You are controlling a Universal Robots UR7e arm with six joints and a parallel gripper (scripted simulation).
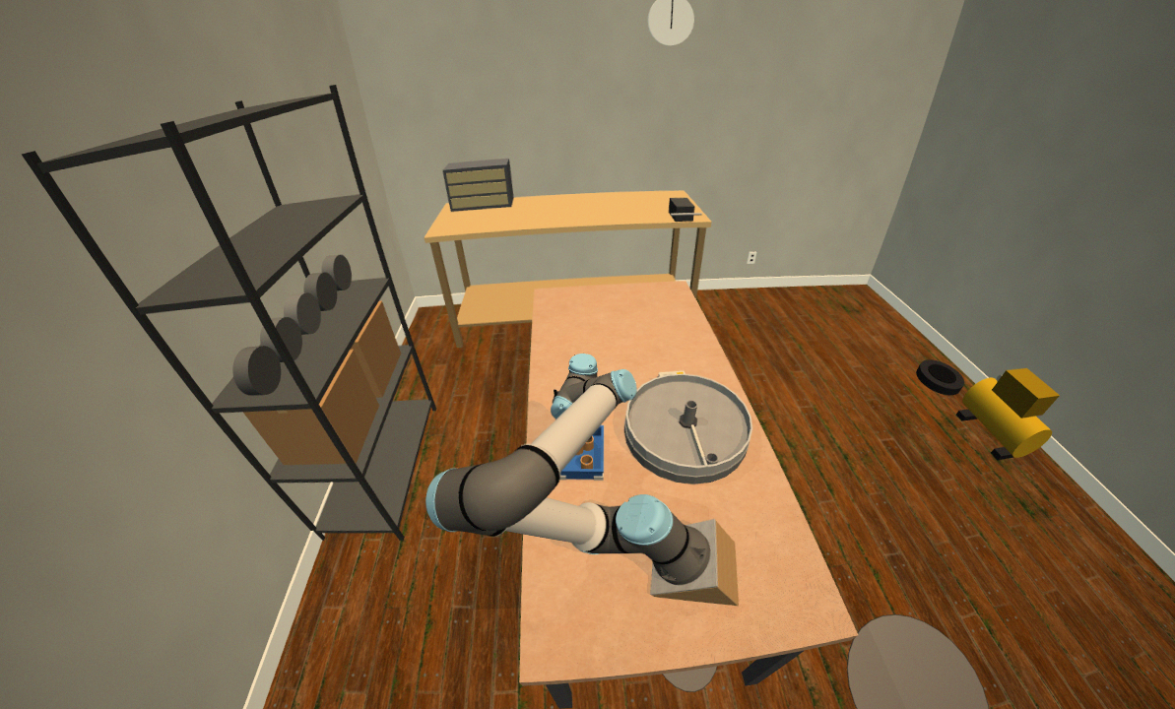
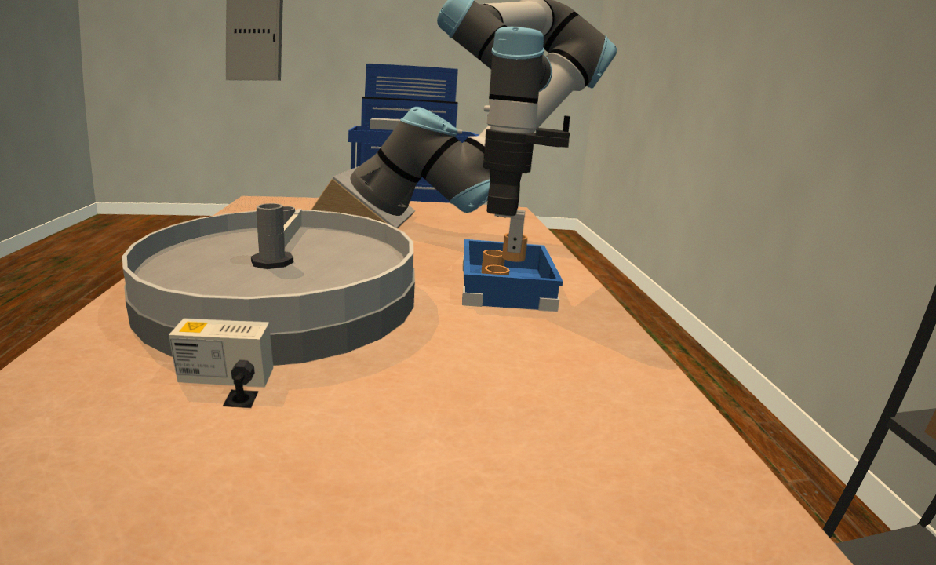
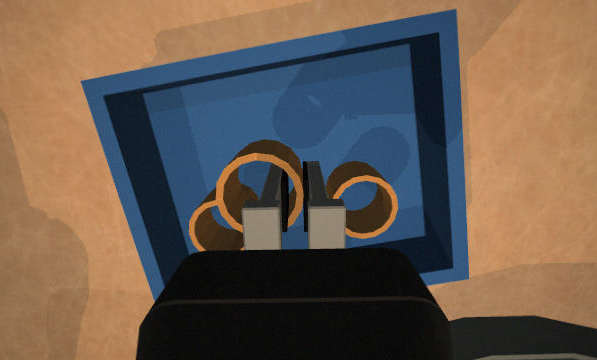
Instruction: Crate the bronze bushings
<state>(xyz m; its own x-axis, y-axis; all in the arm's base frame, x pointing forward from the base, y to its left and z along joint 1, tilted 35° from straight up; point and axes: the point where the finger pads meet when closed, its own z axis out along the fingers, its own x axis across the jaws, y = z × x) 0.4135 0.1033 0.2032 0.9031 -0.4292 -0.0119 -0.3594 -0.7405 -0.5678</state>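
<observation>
Right now my hand is 6 cm above the blue crate, 1 cm to the left of it and 1 cm past it. The rest, counted from my hand: turning table 38 cm to the right, 3 cm below, 2 cm ahead.
</observation>
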